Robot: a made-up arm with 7 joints.
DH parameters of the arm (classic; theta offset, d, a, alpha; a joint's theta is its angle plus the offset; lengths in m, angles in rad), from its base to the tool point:
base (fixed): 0 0 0 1.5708
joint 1: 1.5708 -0.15 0 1.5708
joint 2: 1.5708 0 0 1.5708
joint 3: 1.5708 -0.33 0 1.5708
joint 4: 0 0 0 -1.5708
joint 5: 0 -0.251 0 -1.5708
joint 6: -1.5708 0 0 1.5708
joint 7: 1.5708 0 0 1.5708
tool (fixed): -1.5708 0 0 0
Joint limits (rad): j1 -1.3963..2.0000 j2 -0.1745..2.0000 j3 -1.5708..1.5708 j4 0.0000..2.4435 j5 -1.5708..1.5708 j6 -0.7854..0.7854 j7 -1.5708..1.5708
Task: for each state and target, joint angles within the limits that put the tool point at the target. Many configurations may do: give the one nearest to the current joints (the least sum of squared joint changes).
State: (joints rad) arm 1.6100 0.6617 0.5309 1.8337 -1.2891 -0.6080 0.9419
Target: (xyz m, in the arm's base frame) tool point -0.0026 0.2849 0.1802
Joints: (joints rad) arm 2.0000 0.7761 0.2686 2.3917 -1.2891 -0.6080 0.9419
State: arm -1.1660 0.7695 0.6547 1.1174 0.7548 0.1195 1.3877
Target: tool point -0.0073 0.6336 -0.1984
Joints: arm -0.9615 1.0863 0.6459 0.9122 0.7548 0.1195 1.3877
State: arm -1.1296 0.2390 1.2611 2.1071 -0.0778 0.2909 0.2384
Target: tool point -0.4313 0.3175 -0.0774
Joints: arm -1.3963 -0.1723 1.5652 1.2758 -0.0778 0.2909 0.2384
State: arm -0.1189 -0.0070 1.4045 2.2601 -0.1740 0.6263 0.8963
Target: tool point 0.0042 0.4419 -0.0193
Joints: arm -0.1148 0.6854 1.5410 2.1188 -0.1740 0.6263 0.8963
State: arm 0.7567 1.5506 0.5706 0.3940 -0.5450 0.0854 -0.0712
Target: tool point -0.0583 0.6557 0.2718
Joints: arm 0.3678 2.0000 0.7357 0.2350 -0.5450 0.0854 -0.0712
